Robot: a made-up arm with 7 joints.
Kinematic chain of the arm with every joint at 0, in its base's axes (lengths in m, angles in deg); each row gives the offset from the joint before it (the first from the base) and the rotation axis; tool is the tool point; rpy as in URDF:
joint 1: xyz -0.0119 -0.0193 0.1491 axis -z
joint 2: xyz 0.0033 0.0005 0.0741 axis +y
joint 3: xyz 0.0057 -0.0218 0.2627 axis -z
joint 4: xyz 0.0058 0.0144 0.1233 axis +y
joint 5: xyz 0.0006 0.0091 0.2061 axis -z
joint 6: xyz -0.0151 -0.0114 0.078 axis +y
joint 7: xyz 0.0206 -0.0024 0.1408 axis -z
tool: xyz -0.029 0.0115 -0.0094 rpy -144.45 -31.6 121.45
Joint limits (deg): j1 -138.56..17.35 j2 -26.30..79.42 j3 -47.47..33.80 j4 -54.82..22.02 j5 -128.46..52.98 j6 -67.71..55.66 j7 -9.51..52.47
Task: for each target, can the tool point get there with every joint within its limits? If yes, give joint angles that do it. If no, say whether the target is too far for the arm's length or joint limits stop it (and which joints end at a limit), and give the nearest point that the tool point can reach.
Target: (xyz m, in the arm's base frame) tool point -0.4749 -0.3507 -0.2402
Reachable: no: joint limits stop it (at a limit: joint 2, joint 4, joint 6, joint 7) | nearest point -0.4198 -0.3113 0.4857 | short by 0.729 m
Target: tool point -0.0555 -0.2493 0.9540
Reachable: yes | joints -88.87 -8.08 -1.77 -26.67 -46.15 37.53 1.19
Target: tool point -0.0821 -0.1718 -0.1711
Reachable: no: joint limits stop it (at a limit: joint 2, joint 4, joint 6, joint 7) | nearest point -0.2210 -0.4735 0.4861 | short by 0.736 m
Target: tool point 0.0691 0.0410 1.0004
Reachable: yes | joints -91.94 14.44 -24.20 -18.43 -36.07 -10.06 17.84
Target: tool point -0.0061 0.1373 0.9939
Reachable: yes | joints -83.08 19.58 25.63 -16.21 -75.31 -11.55 11.69
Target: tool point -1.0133 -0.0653 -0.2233
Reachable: no: too far | nearest point -0.6370 0.3163 0.1991 | short by 0.682 m
